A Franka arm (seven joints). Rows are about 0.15 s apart.
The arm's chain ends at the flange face. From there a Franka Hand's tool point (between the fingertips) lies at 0.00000 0.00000 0.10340 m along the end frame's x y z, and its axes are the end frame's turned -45 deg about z.
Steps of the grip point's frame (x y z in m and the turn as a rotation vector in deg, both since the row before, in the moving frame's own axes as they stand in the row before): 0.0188 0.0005 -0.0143 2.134 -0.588 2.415; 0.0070 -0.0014 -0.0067 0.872 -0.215 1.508; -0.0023 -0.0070 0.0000 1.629 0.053 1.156; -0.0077 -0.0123 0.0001 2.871 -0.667 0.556
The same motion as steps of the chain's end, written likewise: 0.0171 -0.0109 -0.0142 1.093 -1.925 2.415; 0.0053 -0.0051 -0.0067 0.465 -0.769 1.508; -0.0046 -0.0012 0.0000 1.189 -1.114 1.156; -0.0096 -0.0004 0.0002 1.558 -2.502 0.556
